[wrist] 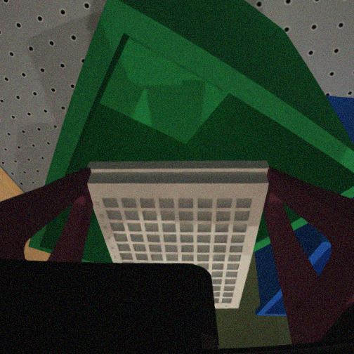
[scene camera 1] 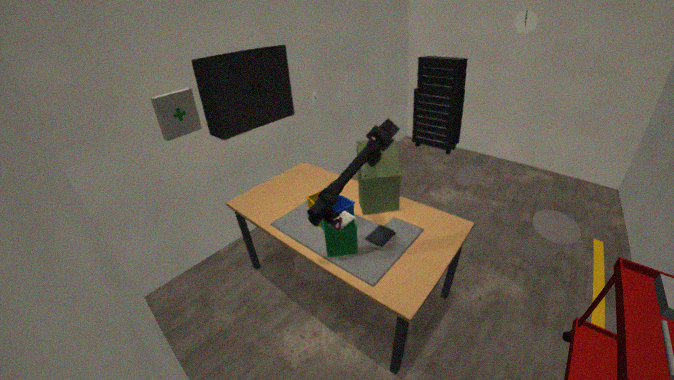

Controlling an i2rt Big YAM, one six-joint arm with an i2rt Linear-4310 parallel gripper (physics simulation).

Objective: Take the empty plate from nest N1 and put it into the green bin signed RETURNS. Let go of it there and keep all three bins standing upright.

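Frame: origin at the arm's base, x ahead, y left, z up, level; millimetres.
Where they show: gripper, fingertip midpoint: [scene camera 1: 334, 226].
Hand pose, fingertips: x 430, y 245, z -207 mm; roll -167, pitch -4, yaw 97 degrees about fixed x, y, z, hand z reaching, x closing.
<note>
Things, the pixels of their centre, and the offset from my fingertips. Level surfaces: height alone.
- white plate at the middle of its body: [scene camera 1: 341, 220] dx -54, dy -9, dz +13 mm
- green bin at the middle of its body: [scene camera 1: 340, 236] dx -30, dy +4, dz -83 mm
- blue bin at the middle of its body: [scene camera 1: 337, 216] dx -116, dy -170, dz -83 mm
- yellow bin at the middle of its body: [scene camera 1: 324, 207] dx -98, dy -304, dz -83 mm
- grey perforated mat at its surface level: dz -173 mm
- wooden table at its surface level: dz -186 mm
- dark flat block at the middle of its body: [scene camera 1: 380, 235] dx -281, dy +55, dz -166 mm
My gripper [scene camera 1: 338, 220] [wrist: 177, 177] is shut on the white plate [scene camera 1: 347, 218] [wrist: 180, 191], with a dark red finger at each of two opposite edges. The plate's well grid faces the wrist camera. The plate is at the top of the green bin [scene camera 1: 341, 241] [wrist: 200, 56], over part of its opening; whether it touches the rim is unclear. The green bin stands upright, and its sign does not show. The blue bin [scene camera 1: 344, 203] [wrist: 274, 272] is behind it. The yellow bin [scene camera 1: 312, 198] is partly hidden by the arm. Nest labels are not readable.
The bins stand on a grey perforated mat [scene camera 1: 370, 265] [wrist: 30, 75] on the wooden table [scene camera 1: 425, 262]. A dark flat block [scene camera 1: 381, 235] lies on the mat, right of the green bin. An olive green box-shaped unit [scene camera 1: 380, 194] stands behind the mat.
</note>
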